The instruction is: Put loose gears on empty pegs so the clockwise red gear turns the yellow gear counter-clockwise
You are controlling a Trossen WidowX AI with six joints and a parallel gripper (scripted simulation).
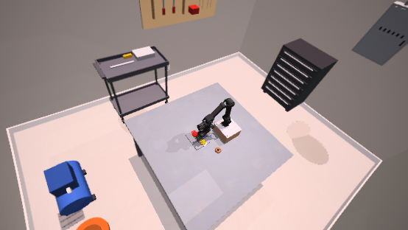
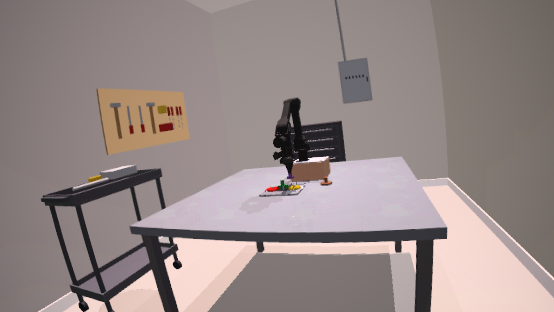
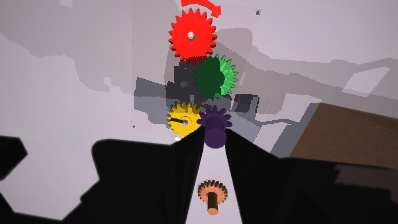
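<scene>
Now: gripper tip 10 mm short of the green gear, 50 mm to the left of it and 60 mm above it. From my gripper tip the other things lie so: purple gear (10 mm below); red gear (60 mm ahead, 90 mm to the right, 70 mm below); yellow gear (40 mm ahead, 30 mm to the left, 70 mm below).
</scene>
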